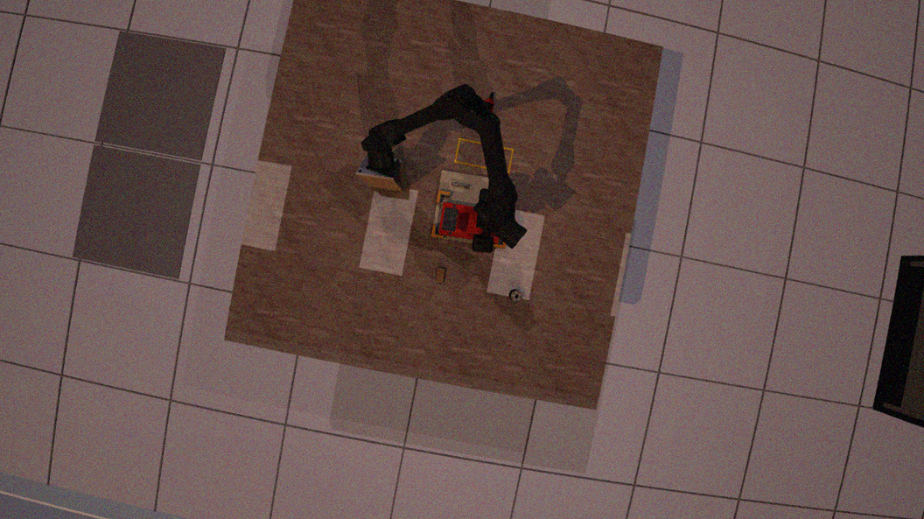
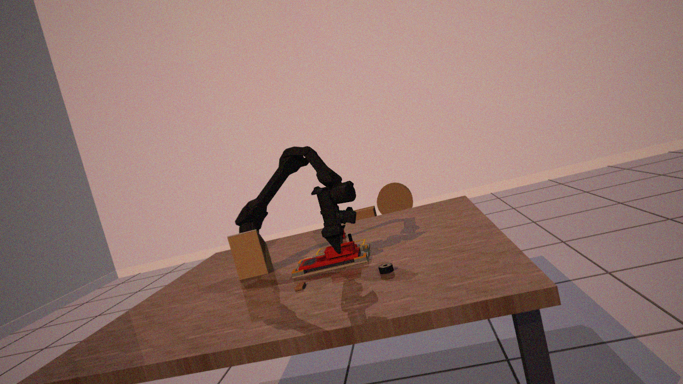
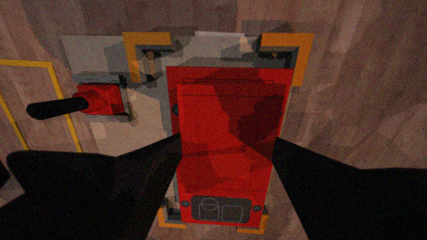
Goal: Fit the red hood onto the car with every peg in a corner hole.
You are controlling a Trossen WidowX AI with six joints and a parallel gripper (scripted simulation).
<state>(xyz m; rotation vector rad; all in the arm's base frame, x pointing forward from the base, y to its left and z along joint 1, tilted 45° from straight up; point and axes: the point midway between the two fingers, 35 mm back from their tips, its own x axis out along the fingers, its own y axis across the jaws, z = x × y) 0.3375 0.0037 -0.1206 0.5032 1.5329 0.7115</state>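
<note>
My gripper tip is 10 mm below the red hood. Also, from my gripper tip: black wheel (200 mm to the right, 170 mm ahead, 30 mm below); then brown block (200 mm to the right, 100 mm behind, 40 mm below).
</note>
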